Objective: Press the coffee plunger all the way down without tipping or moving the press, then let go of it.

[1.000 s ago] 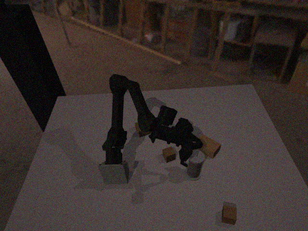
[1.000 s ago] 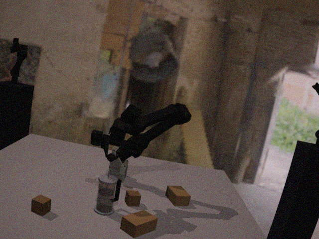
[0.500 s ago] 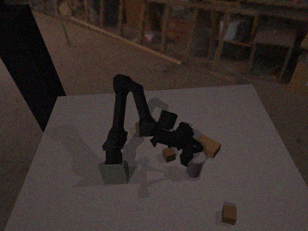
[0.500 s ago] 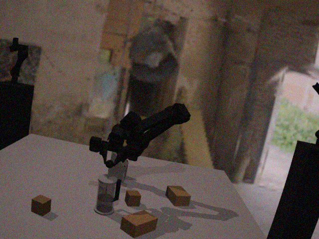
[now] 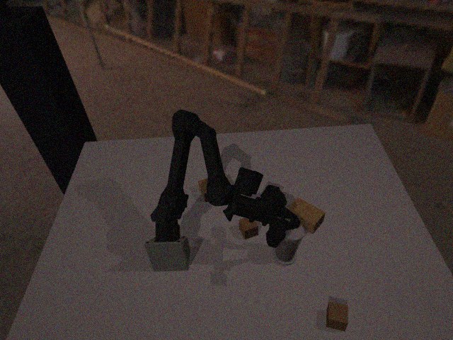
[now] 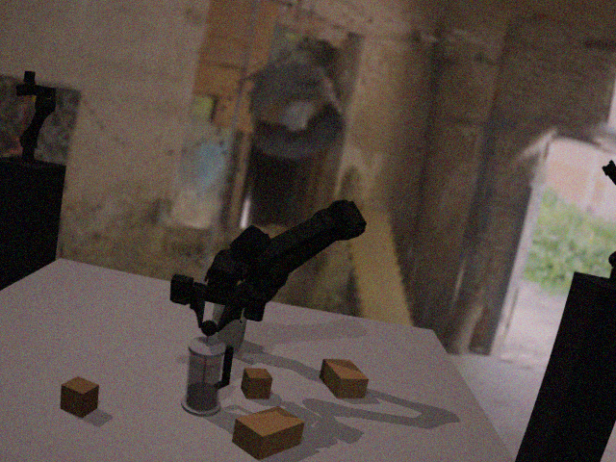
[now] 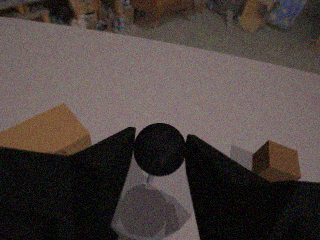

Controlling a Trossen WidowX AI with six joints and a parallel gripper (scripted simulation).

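Now: gripper tip 30 mm past the coffee press, 10 mm to the right of it and 90 mm above it.
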